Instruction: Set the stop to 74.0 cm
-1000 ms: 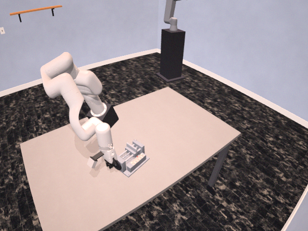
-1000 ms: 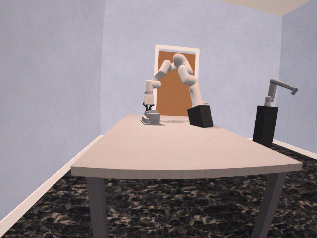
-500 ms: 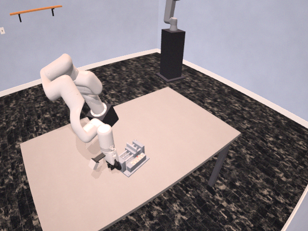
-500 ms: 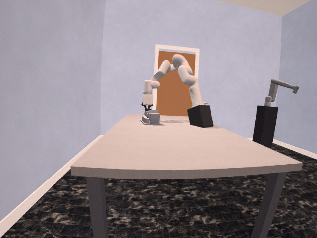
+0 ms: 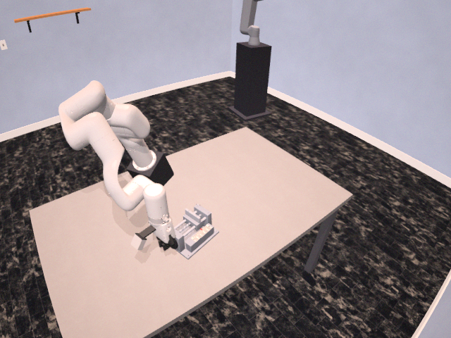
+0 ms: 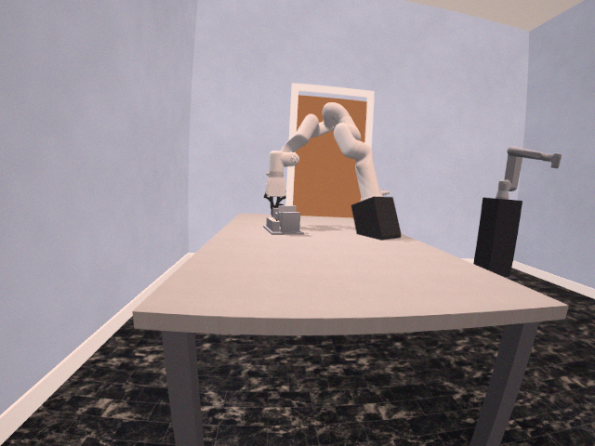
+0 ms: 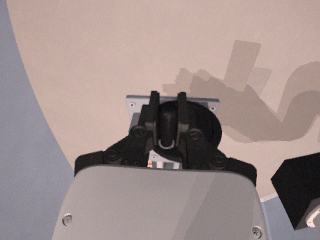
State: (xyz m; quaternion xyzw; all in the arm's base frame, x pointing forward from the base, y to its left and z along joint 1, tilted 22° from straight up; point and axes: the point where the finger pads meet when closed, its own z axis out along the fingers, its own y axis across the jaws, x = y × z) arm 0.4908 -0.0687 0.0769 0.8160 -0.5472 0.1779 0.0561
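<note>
Right now the handwheel knob is 10 mm to the left of my hand. From my hand the other things lie so: sliding stop block 170 mm to the left, 70 mm behind, 10 mm below; then black handwheel 20 mm to the left, 10 mm below, 10 mm behind.
</note>
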